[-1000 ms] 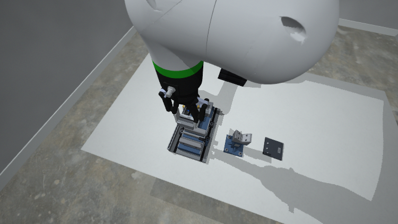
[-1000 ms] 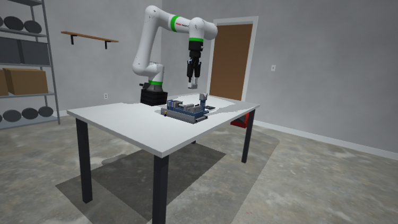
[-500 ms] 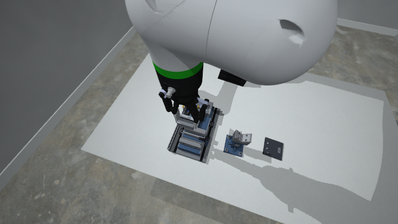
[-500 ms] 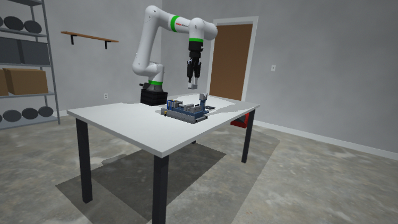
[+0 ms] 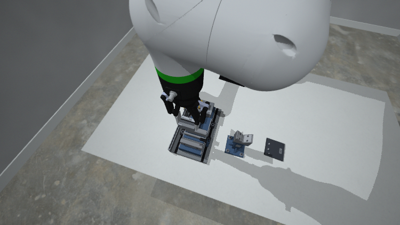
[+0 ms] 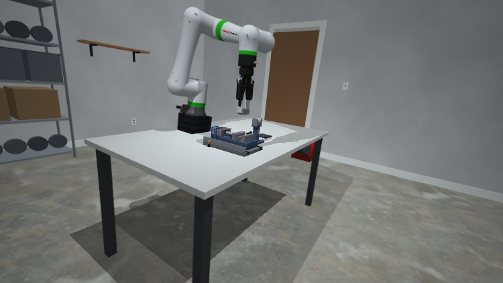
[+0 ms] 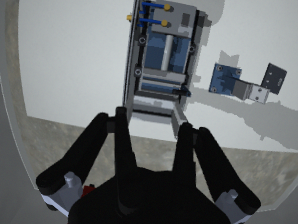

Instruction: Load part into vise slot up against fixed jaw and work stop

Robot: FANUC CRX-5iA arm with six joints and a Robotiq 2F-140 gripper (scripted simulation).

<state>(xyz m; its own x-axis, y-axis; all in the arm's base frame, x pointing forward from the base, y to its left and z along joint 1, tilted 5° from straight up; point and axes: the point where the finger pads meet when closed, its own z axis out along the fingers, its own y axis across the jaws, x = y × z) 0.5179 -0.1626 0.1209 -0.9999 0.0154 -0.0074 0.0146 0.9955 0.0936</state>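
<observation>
Right now my hand is 80 mm past the air cylinder rod, 20 mm to the right of it and 170 mm above it. Round my hand: part: 20 mm below; vise: 70 mm behind, 20 mm to the left, 210 mm below; air cylinder: 160 mm behind, 20 mm to the left, 170 mm below.
</observation>
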